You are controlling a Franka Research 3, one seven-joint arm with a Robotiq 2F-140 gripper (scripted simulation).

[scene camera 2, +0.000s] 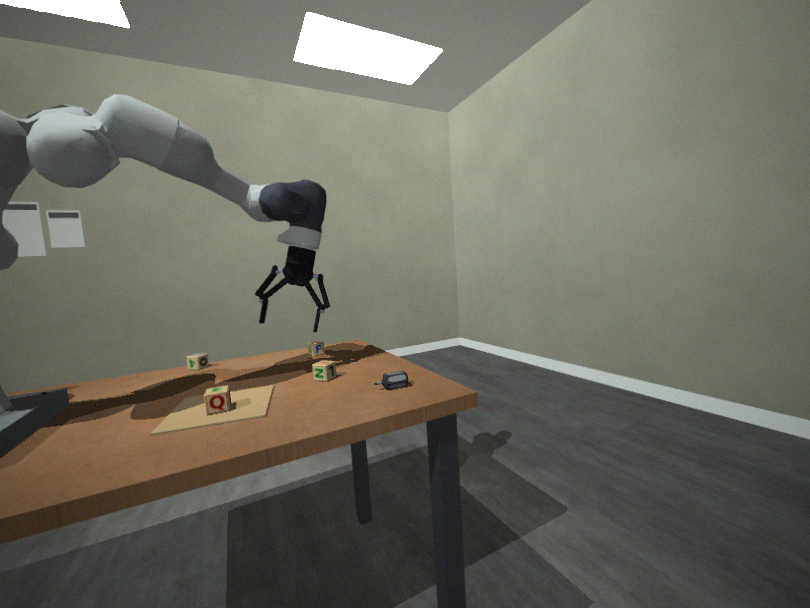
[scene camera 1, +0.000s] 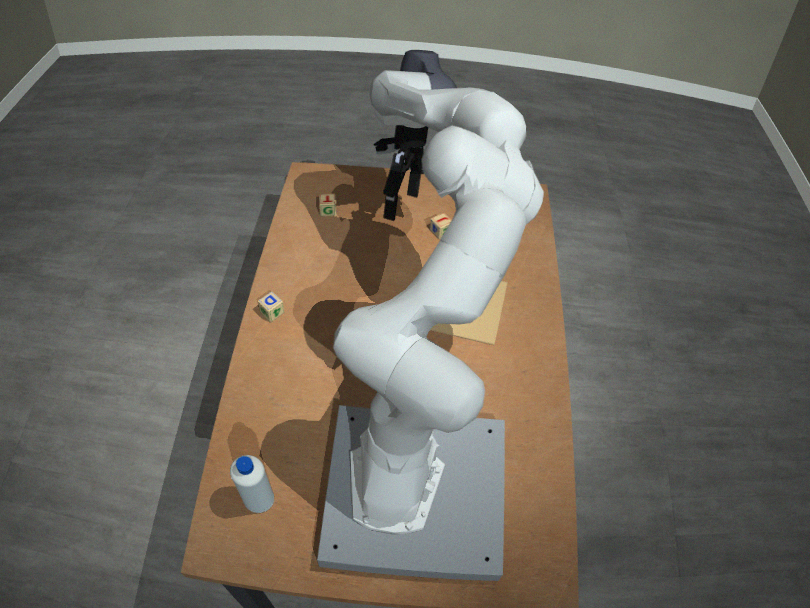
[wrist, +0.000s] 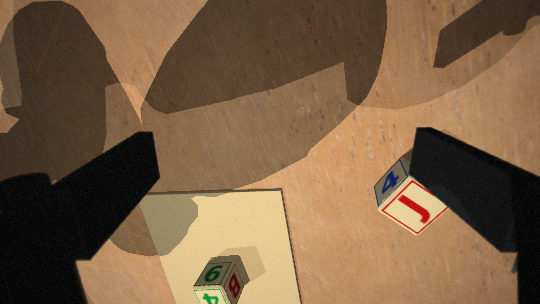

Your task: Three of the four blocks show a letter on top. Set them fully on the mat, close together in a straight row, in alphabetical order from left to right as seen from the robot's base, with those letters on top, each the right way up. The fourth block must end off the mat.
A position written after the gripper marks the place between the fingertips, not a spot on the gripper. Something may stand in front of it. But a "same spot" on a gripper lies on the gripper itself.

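You can see the gripper in the wrist view [284, 153], and it's there in both scene camera 1 and scene camera 2 too. For the gripper, [scene camera 1: 397, 171] and [scene camera 2: 267, 277] are the same spot. There's also a tan mat, which shows in scene camera 1 [484, 329], in scene camera 2 and in the wrist view. And on the tan mat, [wrist: 249, 227] and [scene camera 2: 250, 394] are the same spot.
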